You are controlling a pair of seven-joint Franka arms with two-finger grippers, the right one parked.
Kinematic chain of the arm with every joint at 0, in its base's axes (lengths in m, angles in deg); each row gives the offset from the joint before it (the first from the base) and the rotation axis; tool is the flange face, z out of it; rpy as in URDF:
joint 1: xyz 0 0 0.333 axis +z
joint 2: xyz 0 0 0 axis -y
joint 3: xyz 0 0 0.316 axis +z
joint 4: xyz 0.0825 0 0 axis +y
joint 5: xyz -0.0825 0 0.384 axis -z
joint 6: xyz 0 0 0 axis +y
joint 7: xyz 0.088 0 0 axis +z
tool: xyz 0 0 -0.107 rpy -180 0 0
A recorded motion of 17 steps. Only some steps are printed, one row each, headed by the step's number.
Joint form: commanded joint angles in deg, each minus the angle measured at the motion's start. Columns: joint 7, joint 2, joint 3, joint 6, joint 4, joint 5, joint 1.
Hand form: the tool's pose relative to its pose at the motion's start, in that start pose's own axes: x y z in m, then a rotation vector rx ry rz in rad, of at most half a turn. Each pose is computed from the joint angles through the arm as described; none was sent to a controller.
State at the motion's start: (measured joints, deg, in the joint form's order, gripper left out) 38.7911 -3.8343 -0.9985 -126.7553 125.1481 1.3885 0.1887
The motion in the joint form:
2: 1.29 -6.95 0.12 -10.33 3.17 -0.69 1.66
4: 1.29 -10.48 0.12 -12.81 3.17 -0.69 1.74
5: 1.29 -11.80 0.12 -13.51 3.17 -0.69 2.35
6: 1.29 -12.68 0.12 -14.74 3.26 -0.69 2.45
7: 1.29 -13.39 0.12 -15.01 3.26 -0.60 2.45
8: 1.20 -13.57 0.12 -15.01 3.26 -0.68 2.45
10: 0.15 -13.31 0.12 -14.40 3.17 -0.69 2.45
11: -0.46 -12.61 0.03 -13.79 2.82 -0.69 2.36
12: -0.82 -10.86 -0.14 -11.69 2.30 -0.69 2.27
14: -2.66 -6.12 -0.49 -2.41 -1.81 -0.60 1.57
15: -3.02 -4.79 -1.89 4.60 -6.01 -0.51 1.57
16: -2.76 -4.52 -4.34 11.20 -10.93 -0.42 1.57
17: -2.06 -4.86 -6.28 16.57 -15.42 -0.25 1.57
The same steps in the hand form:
2: 0.0144 -0.0126 0.0729 0.0037 0.0084 -0.0481
4: 0.0167 -0.0125 0.1024 0.0148 -0.0061 -0.0502
5: 0.0202 -0.0173 0.1137 0.0209 -0.0149 -0.0612
6: 0.0214 -0.0178 0.1208 0.0180 -0.0114 -0.0631
7: 0.0210 -0.0182 0.1271 0.0219 -0.0180 -0.0645
8: 0.0208 -0.0184 0.1288 0.0245 -0.0200 -0.0618
10: 0.0206 -0.0184 0.1266 0.0272 -0.0238 -0.0433
11: 0.0211 -0.0157 0.1186 0.0222 -0.0180 -0.0294
12: 0.0205 -0.0127 0.1016 0.0201 -0.0160 -0.0182
14: 0.0197 0.0011 0.0405 0.0237 -0.0232 0.0327
15: 0.0160 0.0164 0.0060 0.0366 -0.0463 0.0636
16: 0.0062 0.0404 -0.0255 0.0485 -0.0690 0.1021
17: -0.0018 0.0594 -0.0504 0.0582 -0.0893 0.1237

